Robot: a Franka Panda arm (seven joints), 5 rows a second.
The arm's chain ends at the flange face. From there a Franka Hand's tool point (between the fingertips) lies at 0.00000 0.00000 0.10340 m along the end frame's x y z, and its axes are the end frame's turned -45 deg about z.
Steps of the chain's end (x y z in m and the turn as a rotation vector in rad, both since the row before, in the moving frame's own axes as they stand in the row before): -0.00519 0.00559 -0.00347 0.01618 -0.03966 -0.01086; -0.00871 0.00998 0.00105 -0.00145 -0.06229 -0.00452; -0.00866 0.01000 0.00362 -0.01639 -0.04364 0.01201; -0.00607 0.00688 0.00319 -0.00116 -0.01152 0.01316; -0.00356 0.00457 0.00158 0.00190 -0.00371 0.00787; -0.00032 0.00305 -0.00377 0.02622 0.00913 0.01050; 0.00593 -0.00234 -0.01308 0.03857 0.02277 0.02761; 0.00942 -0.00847 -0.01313 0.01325 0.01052 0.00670; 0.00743 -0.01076 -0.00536 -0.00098 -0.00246 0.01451
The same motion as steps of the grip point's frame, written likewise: -0.00936 -0.00379 -0.00356 0.03948 -0.01660 -0.01086; -0.01788 -0.00354 0.00085 0.04302 -0.04507 -0.00452; -0.01757 -0.00107 0.00351 0.01927 -0.04245 0.01201; -0.01008 -0.00019 0.00318 0.00733 -0.00897 0.01316; -0.00588 0.00030 0.00158 0.00397 -0.00128 0.00787; 0.00021 0.00069 -0.00381 0.01208 0.02500 0.01050; 0.01035 0.00145 -0.01318 0.01117 0.04337 0.02761; 0.01439 0.00048 -0.01314 0.00193 0.01681 0.00670; 0.01261 -0.00246 -0.00536 0.00105 -0.00243 0.01451
